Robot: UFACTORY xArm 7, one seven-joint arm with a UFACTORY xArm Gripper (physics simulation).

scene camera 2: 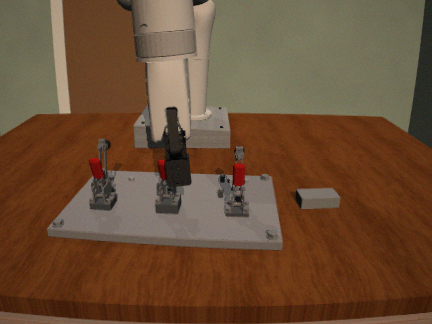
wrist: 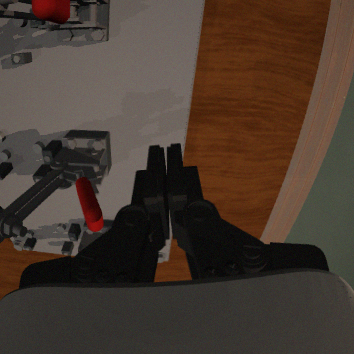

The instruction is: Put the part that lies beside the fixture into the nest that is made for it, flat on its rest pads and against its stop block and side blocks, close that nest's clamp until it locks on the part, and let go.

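Places are measured from the arm's base along level axes (x ahead, y left, z up), in metres.
Pixels of known places: gripper, fingertip midpoint: (scene camera 2: 179,183) (wrist: 167,166).
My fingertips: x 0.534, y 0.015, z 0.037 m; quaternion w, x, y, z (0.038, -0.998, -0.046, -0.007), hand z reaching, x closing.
Note:
Behind a point stands the place of what it marks.
The part, a light grey block (scene camera 2: 318,198) @[x 0.440, y 0.242, z -0.033 m] with a dark end, lies on the table right of the fixture plate (scene camera 2: 130,225) @[x 0.520, y -0.062, z -0.037 m] (wrist: 150,70) @[x 0.522, y 0.057, z -0.037 m]. Three clamps with red handles stand on the plate. The left clamp's handle (scene camera 2: 96,168) @[x 0.475, y -0.118, z 0.036 m] and the right clamp's handle (scene camera 2: 239,174) @[x 0.486, y 0.100, z 0.031 m] show beside upright arms. The middle clamp's handle (scene camera 2: 161,169) @[x 0.491, y -0.015, z 0.041 m] (wrist: 90,204) @[x 0.490, y -0.003, z 0.049 m] is partly behind my gripper in the scene view. My gripper (scene camera 2: 179,180) @[x 0.534, y 0.015, z 0.037 m] (wrist: 167,166) @[x 0.534, y 0.015, z 0.037 m] is shut with nothing between its fingers, just right of that handle in the scene view; whether they touch I cannot tell. The nests' blocks are small and partly hidden.
The robot base (scene camera 2: 182,139) stands behind the plate. Bolt heads (scene camera 2: 271,234) @[x 0.555, y 0.142, z -0.031 m] (scene camera 2: 58,223) @[x 0.529, y -0.172, z -0.032 m] rise at the plate's corners. The right clamp's handle (wrist: 51,10) @[x 0.487, y 0.093, z 0.044 m] shows at the wrist view's upper left. The wooden table (scene camera 2: 165,275) @[x 0.619, y -0.001, z -0.052 m] (wrist: 245,100) @[x 0.608, y 0.031, z -0.052 m] extends in front of the plate to its edge.

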